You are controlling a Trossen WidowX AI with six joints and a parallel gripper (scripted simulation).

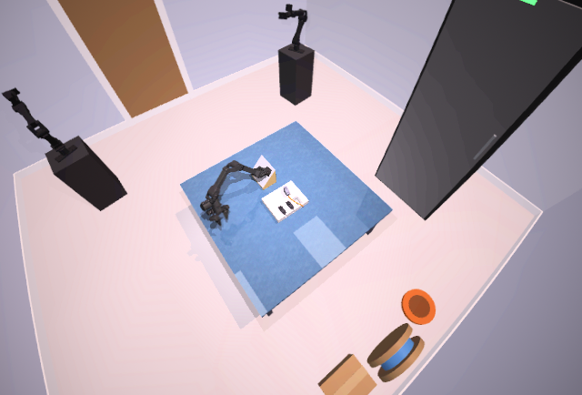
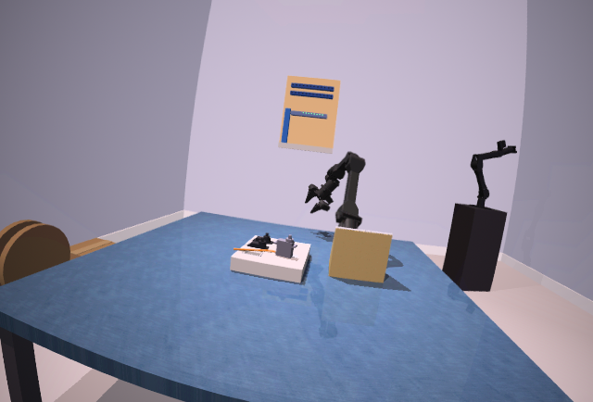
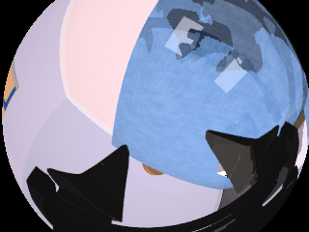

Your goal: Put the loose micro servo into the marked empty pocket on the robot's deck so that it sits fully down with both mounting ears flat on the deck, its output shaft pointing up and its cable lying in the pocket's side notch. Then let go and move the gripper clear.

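The white robot deck lies 500 mm to the left of my gripper tip, 120 mm below it and 90 mm ahead of it.
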